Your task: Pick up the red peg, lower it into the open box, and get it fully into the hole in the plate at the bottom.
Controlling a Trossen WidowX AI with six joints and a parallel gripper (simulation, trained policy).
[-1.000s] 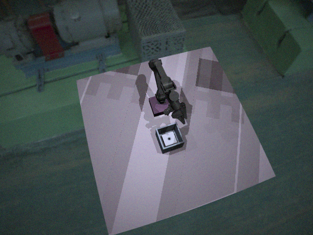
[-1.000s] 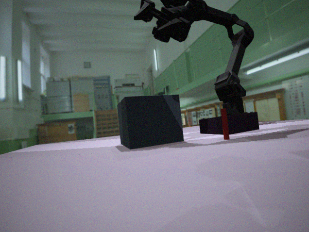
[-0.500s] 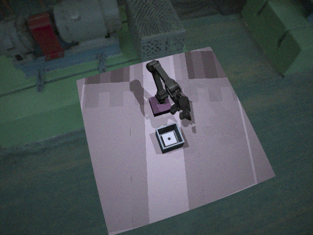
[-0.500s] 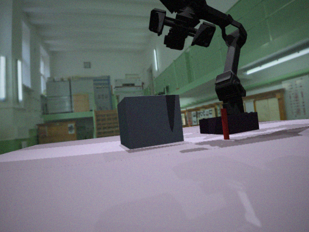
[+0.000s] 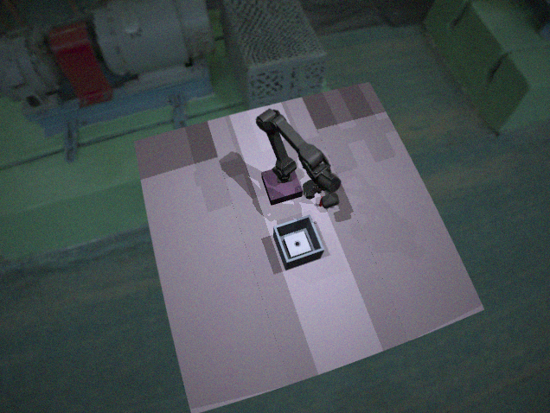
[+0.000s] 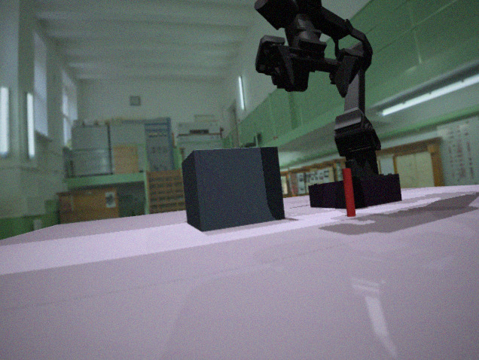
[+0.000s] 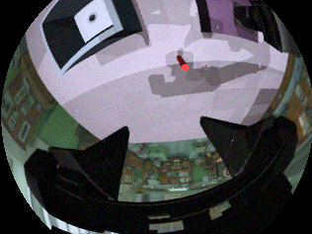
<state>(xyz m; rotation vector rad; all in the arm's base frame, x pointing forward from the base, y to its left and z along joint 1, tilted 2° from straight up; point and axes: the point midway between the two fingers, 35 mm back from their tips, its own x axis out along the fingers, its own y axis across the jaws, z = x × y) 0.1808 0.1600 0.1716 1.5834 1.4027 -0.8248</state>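
The red peg lies 4 cm behind my gripper tip, 2 cm to the right of it and 16 cm below it. Also, from my gripper tip: plate 14 cm ahead, 16 cm to the right, 16 cm below.
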